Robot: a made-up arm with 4 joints. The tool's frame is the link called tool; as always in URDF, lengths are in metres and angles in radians.
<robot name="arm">
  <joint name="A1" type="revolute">
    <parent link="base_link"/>
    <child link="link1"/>
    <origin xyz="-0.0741 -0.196 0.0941" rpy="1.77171 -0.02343 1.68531"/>
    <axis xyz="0 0 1"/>
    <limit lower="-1.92" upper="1.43" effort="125" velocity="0.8"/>
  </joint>
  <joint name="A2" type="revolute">
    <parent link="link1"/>
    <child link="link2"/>
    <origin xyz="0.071 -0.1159 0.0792" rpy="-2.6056 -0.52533 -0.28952"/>
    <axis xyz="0 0 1"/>
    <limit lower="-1.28" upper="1.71" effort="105" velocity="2.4"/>
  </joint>
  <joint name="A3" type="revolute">
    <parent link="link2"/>
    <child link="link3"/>
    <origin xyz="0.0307 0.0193 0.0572" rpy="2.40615 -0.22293 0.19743"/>
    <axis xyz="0 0 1"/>
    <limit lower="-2.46" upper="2.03" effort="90" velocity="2.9"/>
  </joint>
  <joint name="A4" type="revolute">
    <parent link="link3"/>
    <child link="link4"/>
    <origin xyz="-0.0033 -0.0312 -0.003" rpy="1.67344 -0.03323 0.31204"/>
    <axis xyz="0 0 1"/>
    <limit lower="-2.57" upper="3.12" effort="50" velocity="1.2"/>
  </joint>
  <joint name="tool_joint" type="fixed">
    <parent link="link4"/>
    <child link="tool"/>
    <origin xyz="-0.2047 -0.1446 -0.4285" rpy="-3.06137 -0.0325 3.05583"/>
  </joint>
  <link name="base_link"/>
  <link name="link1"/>
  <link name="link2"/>
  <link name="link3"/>
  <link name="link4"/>
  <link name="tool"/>
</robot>
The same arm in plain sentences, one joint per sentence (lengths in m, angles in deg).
The arm has four revolute joints in a row. What follows holds with every joint at zero, and every direction is one of the base frame's.
Joint 1 lies 0.0741 m along -x and 0.196 m along -y and 0.0941 m along +z from the base frame's origin and turns about the direction (0.972934, 0.116604, -0.199507), from -110.01 to 81.93 deg.
Joint 2 lies 0.0457 m along +x and 0.0798 m along +y and 0.1277 m along -z from joint 1 and turns about the direction (-0.713963, 0.468476, 0.520373), from -73.34 to 97.98 deg.
Joint 3 lies 0.0421 m along -x and 0.0529 m along +y and 0.0046 m along +z from joint 2 and turns about the direction (0.998523, -0.048701, 0.024101), from -140.95 to 116.31 deg.
Joint 4 lies 0.003 m along -x and 0.0137 m along -y and 0.0282 m along -z from joint 3 and turns about the direction (-0.080097, -0.032499, -0.996257), from -147.25 to 178.76 deg.
The tool frame, which is the frame that the pose is given for, lies 0.1263 m along -x and 0.1775 m along -y and 0.4461 m along +z from joint 4; its axes are the base frame's turned by roll 0, pitch 0 and yaw -90 deg (as in URDF: about the fixed x, then y, then z).

